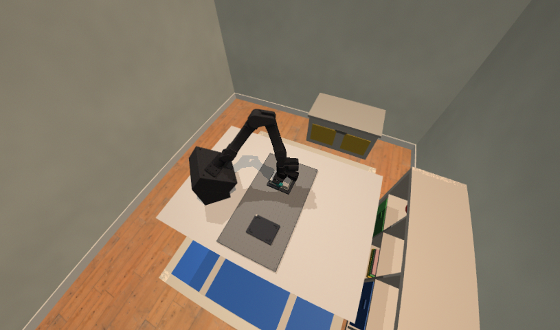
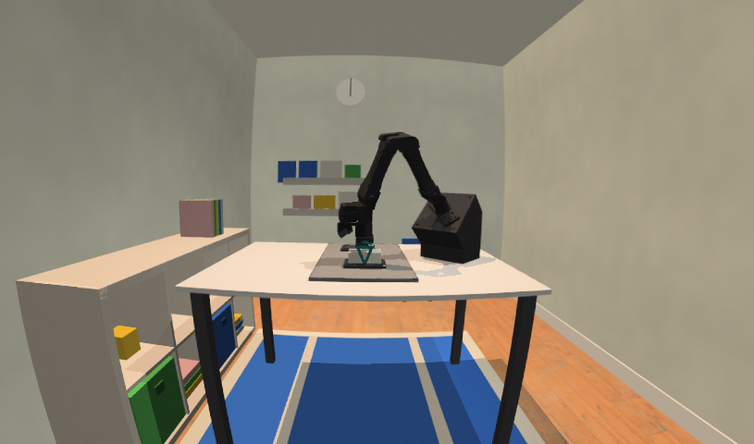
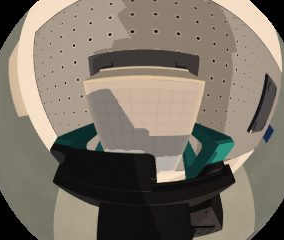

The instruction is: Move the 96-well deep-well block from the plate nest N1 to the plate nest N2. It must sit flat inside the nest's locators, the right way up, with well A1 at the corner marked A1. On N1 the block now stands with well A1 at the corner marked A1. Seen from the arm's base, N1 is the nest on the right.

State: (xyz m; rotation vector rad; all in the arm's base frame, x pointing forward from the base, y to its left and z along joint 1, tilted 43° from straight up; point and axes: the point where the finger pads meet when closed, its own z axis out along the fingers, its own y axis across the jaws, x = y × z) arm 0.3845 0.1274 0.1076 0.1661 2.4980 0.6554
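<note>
Now: hand 10 mm below the 96-well deep-well block.
</note>
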